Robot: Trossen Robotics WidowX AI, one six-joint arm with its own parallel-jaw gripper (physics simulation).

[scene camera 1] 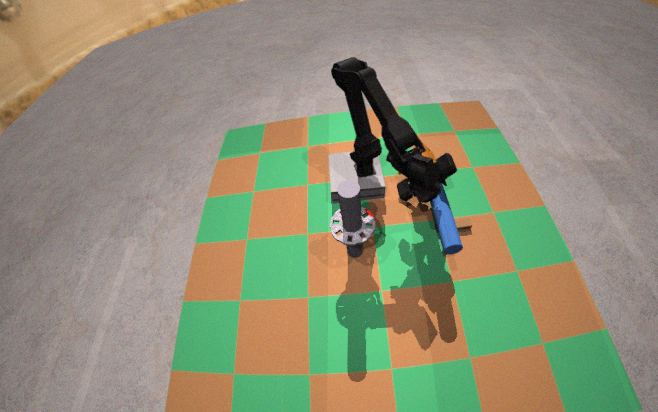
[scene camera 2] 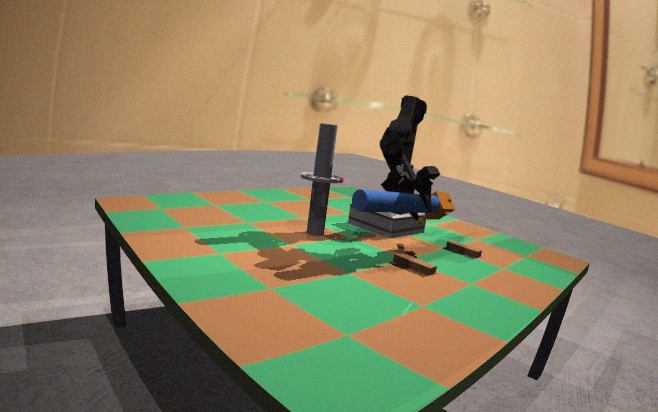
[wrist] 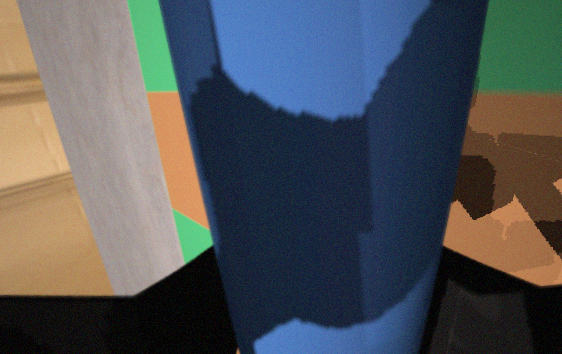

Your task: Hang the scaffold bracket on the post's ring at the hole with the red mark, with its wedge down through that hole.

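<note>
The scaffold bracket's blue tube (scene camera 1: 446, 225) (scene camera 2: 385, 201) (wrist: 300, 175) is roughly level, raised above the table. Its orange head (scene camera 1: 428, 152) (scene camera 2: 443, 204) is at the far end from the post, partly hidden by the arm; a bit of the yellow wedge (scene camera 2: 422, 219) shows below it. My gripper (scene camera 1: 431, 196) (scene camera 2: 424, 201) (wrist: 313, 230) is shut on the blue tube near the head, one black finger on each side. The grey post (scene camera 1: 351, 212) (scene camera 2: 326, 150) stands upright with its holed ring (scene camera 1: 356, 242) (scene camera 2: 311, 176) partway up. The red mark (scene camera 1: 369, 213) (scene camera 2: 341, 180) is on the ring's right side.
Two brown support bars (scene camera 2: 415, 264) (scene camera 2: 463, 249) lie below the raised bracket; one bar (scene camera 1: 465, 227) also shows in scene camera 1. The arm's grey base block (scene camera 1: 340, 170) (scene camera 2: 385, 223) is behind the post. The table has a green and orange checkered top (scene camera 1: 275, 340) (scene camera 2: 250, 320).
</note>
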